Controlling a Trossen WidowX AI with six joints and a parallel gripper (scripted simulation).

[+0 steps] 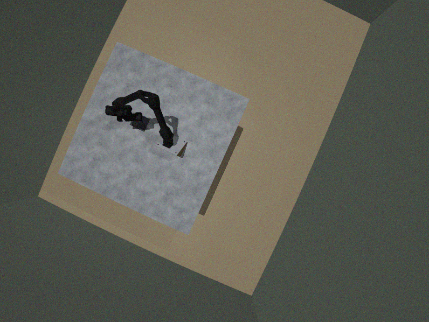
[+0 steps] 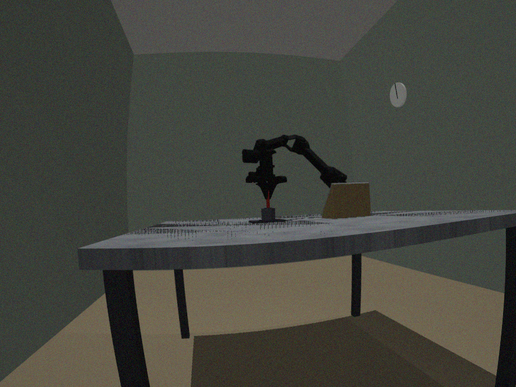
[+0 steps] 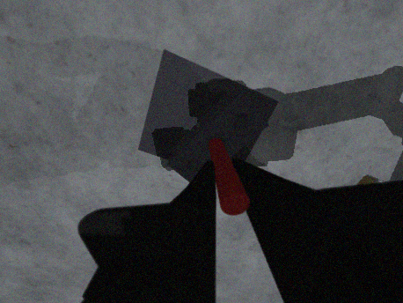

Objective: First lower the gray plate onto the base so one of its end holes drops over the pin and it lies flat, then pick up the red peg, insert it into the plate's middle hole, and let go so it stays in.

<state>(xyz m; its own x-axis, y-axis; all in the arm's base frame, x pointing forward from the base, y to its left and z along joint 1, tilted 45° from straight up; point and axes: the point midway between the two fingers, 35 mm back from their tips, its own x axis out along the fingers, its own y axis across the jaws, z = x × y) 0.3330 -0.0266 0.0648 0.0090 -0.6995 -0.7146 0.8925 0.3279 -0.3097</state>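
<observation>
Right now the red peg is right at my gripper tip. The rest, counted from my gripper tip: gray plate (50 mm below); then dark base (10 mm ahead, 10 mm to the left, 90 mm below).
</observation>
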